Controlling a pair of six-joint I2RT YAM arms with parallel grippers.
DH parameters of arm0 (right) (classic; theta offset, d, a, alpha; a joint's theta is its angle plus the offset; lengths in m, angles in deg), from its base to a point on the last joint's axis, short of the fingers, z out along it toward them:
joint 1: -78.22 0.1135 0.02 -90
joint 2: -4.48 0 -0.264 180
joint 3: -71.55 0 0.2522 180
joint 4: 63.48 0 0.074 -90
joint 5: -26.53 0 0 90
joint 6: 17.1 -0.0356 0 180
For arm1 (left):
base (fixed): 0 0 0 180
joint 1: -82.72 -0.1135 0.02 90
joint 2: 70.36 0 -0.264 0
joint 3: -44.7 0 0.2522 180
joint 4: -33.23 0 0.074 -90
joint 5: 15.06 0 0 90
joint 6: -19.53 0.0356 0 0
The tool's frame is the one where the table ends.
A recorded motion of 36 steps. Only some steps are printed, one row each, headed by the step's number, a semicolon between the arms.
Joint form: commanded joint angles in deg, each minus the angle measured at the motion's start. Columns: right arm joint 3, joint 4, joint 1, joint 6, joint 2, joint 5; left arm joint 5, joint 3, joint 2, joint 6, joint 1, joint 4.
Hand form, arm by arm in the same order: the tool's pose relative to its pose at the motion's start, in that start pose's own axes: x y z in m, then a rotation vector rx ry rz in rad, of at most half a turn. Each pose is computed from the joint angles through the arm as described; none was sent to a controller.
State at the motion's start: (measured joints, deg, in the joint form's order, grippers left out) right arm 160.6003 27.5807 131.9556 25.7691 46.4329 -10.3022; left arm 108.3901 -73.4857 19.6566 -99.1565 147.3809 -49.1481
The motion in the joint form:
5: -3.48 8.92 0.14 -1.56 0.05 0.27; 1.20 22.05 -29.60 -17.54 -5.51 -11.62
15: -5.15 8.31 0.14 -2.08 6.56 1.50; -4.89 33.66 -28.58 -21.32 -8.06 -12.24
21: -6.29 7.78 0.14 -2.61 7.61 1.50; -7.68 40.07 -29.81 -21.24 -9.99 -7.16
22: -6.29 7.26 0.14 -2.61 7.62 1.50; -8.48 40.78 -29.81 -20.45 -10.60 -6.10
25: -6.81 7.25 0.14 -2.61 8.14 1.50; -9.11 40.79 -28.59 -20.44 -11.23 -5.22
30: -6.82 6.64 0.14 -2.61 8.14 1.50; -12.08 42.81 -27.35 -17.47 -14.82 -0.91
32: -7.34 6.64 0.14 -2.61 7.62 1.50; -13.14 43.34 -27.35 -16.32 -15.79 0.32
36: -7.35 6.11 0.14 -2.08 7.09 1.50; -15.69 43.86 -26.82 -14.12 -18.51 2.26
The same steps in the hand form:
5: 0.0217 -0.0078 0.0079 0.0973 0.0837 -0.1482; 0.0887 0.1152 -0.0617 -0.1226 0.0372 -0.3322
15: 0.0309 0.0199 0.0276 0.1683 0.1178 -0.2474; 0.1240 0.1061 -0.0154 -0.1902 0.2640 -0.3211
21: 0.0360 0.0250 0.0329 0.1816 0.1283 -0.2616; 0.1394 0.1051 0.0048 -0.1756 0.2987 -0.3527
22: 0.0356 0.0258 0.0331 0.1776 0.1249 -0.2544; 0.1403 0.1051 0.0082 -0.1664 0.3047 -0.3525
25: 0.0382 0.0278 0.0355 0.1855 0.1319 -0.2690; 0.1383 0.1031 0.0141 -0.1679 0.3166 -0.3599
30: 0.0378 0.0287 0.0358 0.1809 0.1278 -0.2605; 0.1379 0.1050 0.0316 -0.1483 0.3399 -0.3748
32: 0.0393 0.0268 0.0356 0.1809 0.1278 -0.2605; 0.1377 0.1062 0.0350 -0.1345 0.3424 -0.3765
36: 0.0384 0.0256 0.0345 0.1724 0.1215 -0.2549; 0.1358 0.1106 0.0427 -0.1127 0.3570 -0.3900

